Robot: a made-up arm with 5 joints.
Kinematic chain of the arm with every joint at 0, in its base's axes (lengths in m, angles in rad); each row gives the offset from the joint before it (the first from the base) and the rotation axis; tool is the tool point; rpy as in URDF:
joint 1: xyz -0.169 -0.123 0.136 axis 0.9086 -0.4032 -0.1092
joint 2: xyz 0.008 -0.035 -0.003 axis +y
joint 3: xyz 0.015 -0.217 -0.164 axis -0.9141 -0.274 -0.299
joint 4: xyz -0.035 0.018 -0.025 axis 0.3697 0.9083 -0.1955
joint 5: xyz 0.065 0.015 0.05 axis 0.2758 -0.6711 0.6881
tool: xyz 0.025 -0.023 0.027 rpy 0 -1.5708 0
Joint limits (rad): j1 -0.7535..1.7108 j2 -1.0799..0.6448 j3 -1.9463..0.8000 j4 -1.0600..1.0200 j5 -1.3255..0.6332
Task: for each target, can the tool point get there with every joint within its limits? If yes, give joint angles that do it. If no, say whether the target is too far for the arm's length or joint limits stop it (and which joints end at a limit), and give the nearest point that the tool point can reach.
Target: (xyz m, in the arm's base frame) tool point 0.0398 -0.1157 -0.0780
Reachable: yes | joints 1.2091 -0.1835 -1.3140 0.5739 -0.7077
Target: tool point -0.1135 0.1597 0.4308
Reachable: no: joint limits stop it (at a limit: joint 1, joint 3, joint 4, joint 5) | nearest point -0.0465 0.0138 0.0205 | short by 0.441 m
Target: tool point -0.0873 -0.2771 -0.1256
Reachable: yes | joints 0.5297 0.3089 -1.4561 0.0661 -0.1168
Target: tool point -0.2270 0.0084 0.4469
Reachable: no: joint limits stop it (at a limit: joint 1, joint 2, joint 4, joint 5) | nearest point -0.2094 -0.2977 0.2497 | short by 0.365 m
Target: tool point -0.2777 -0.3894 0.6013
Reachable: no: too far | nearest point -0.1626 -0.3997 0.3026 | short by 0.320 m
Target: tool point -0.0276 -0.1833 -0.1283
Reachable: yes | joints 0.8936 0.1545 -1.4831 0.2702 0.2991
